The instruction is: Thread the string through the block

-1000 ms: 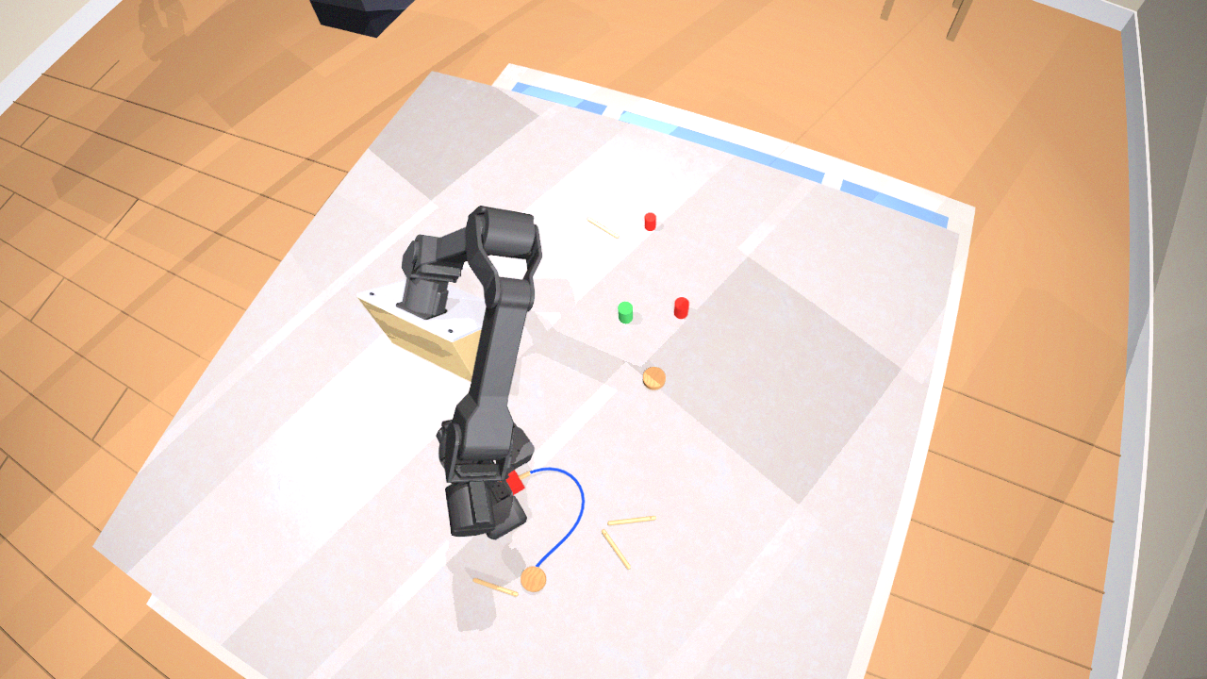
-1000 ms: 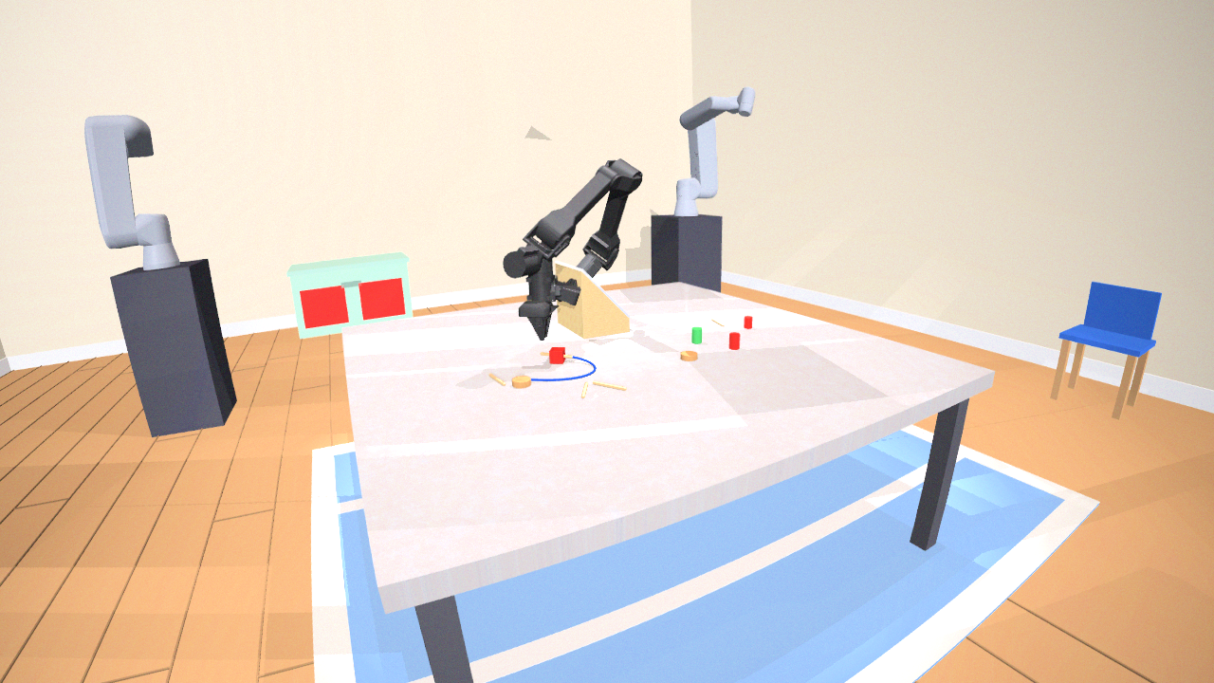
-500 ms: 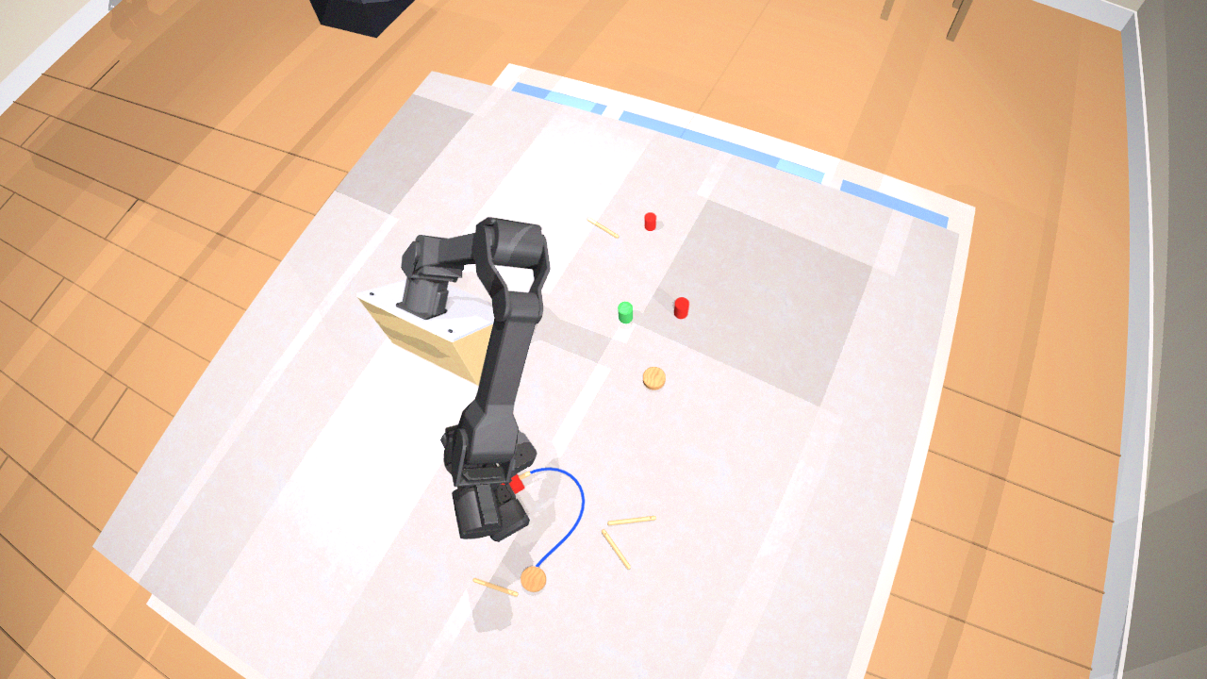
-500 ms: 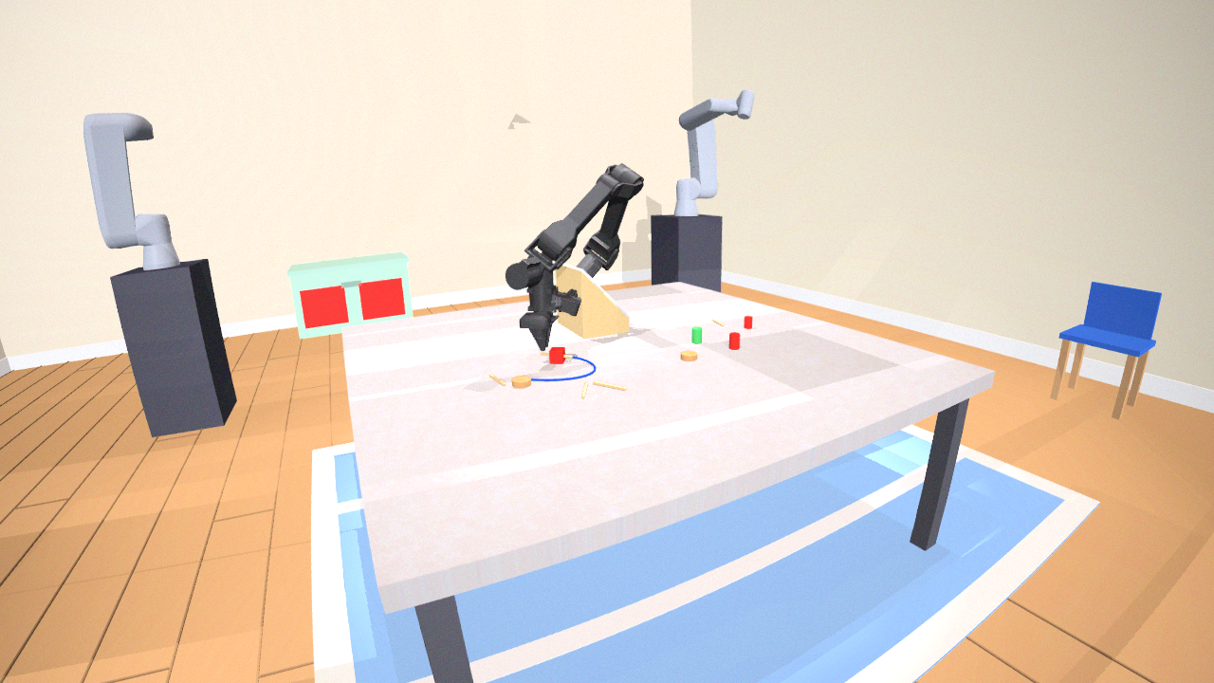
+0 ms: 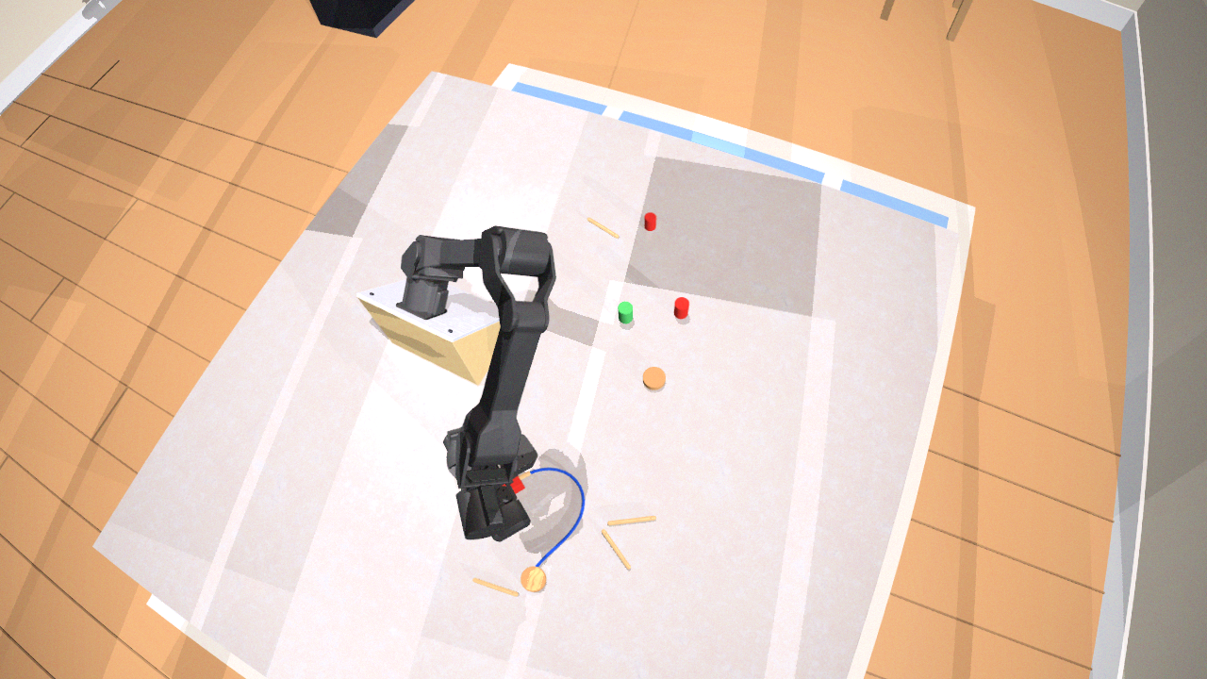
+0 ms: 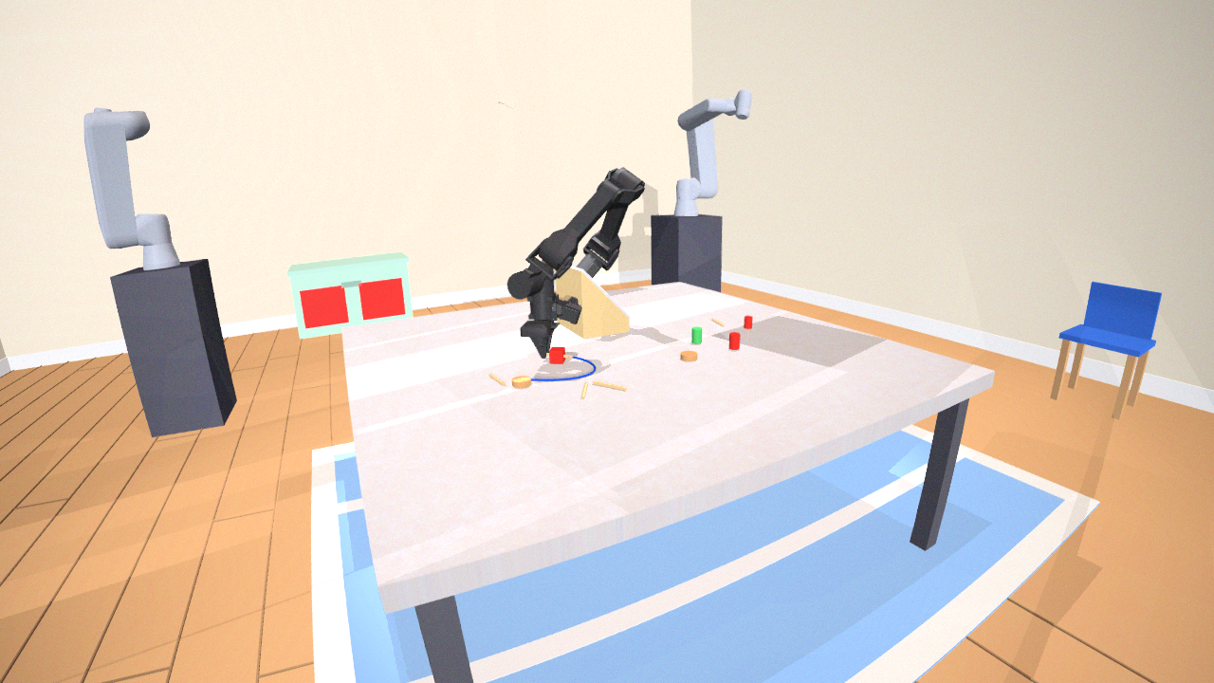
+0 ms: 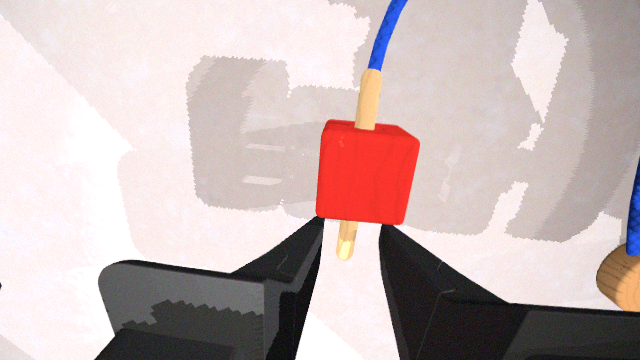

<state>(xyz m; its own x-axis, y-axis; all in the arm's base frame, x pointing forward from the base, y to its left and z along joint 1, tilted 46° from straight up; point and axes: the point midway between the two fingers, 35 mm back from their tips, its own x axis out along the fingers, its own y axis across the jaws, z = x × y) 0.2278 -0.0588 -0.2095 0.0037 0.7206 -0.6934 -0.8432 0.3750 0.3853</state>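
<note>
Now: gripper tip 20 mm to the right of the red cube and 20 mm short of it. Also, from my gripper tip: green cylinder 390 mm to the left, 50 mm ahead, 10 mm above; round wooden button 120 mm ahead, 100 mm to the right, 10 mm below; thin wooden stick 40 mm to the left, 20 mm ahead.
</note>
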